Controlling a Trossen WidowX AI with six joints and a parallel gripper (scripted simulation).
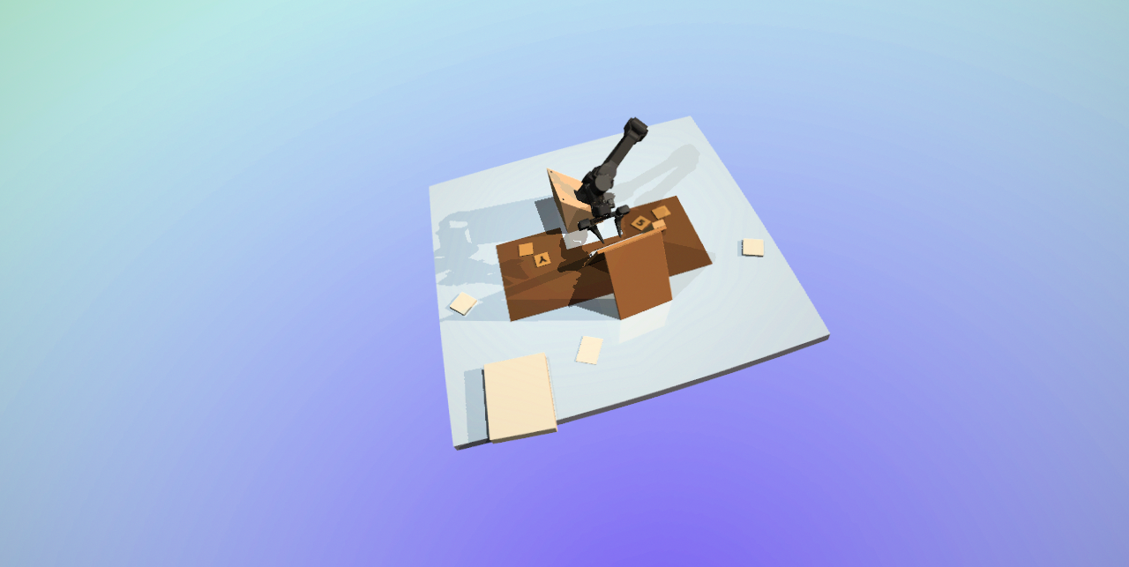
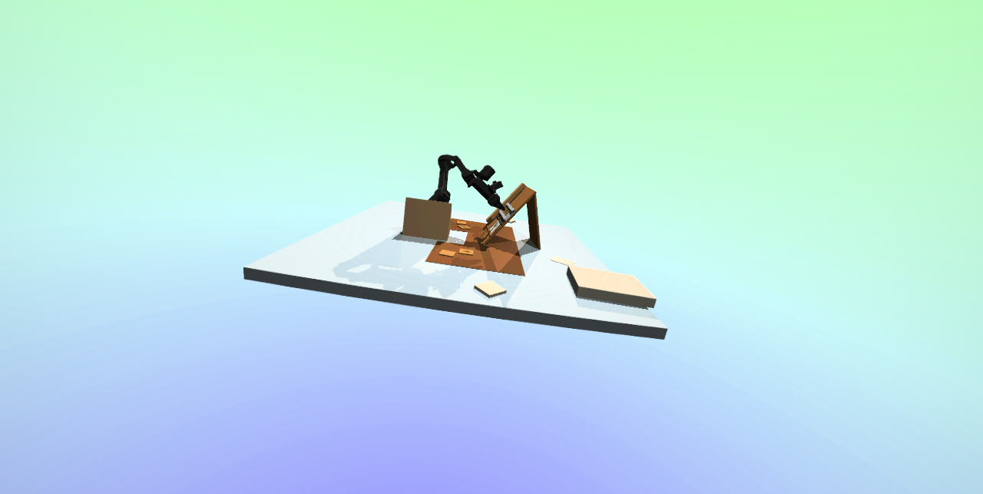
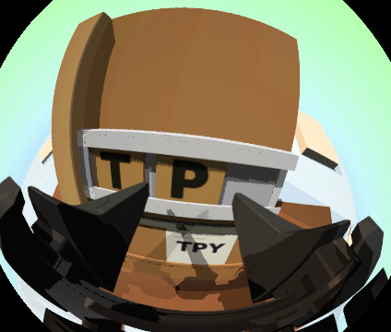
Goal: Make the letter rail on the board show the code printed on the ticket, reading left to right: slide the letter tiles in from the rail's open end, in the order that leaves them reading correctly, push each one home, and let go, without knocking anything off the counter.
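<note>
My gripper tip is now 15 cm past the tan letter tile, 25 cm to the left of it and 17 cm above it. Also, from my gripper tip: white ticket 3 cm behind, 2 cm to the right, 9 cm below; dark brown mat 13 cm behind, 4 cm to the right, 17 cm below; cream block 40 cm ahead, 45 cm to the right, 15 cm below.
</note>
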